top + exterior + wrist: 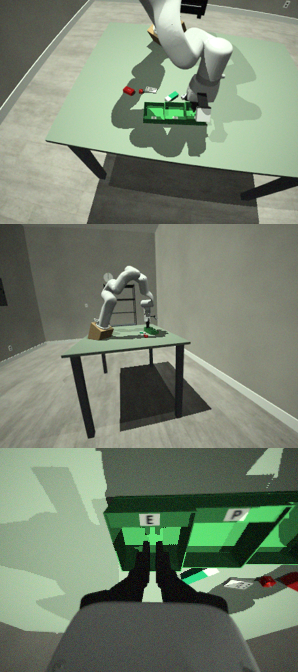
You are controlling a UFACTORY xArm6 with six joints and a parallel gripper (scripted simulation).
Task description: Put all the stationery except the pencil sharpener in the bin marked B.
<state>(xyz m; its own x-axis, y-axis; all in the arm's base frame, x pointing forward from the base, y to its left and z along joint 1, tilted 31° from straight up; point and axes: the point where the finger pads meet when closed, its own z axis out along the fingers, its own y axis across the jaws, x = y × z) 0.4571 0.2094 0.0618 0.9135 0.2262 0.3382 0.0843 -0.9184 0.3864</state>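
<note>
The grey-white piece lies 90 mm behind my hand, 50 mm below it and 40 mm to the right of it. Also, from my hand: joined green bins: 80 mm to the right, 40 mm below, 20 mm ahead; then red die: 240 mm to the right, 90 mm behind, 50 mm below; then white domino: 190 mm to the right, 110 mm behind, 60 mm below.
</note>
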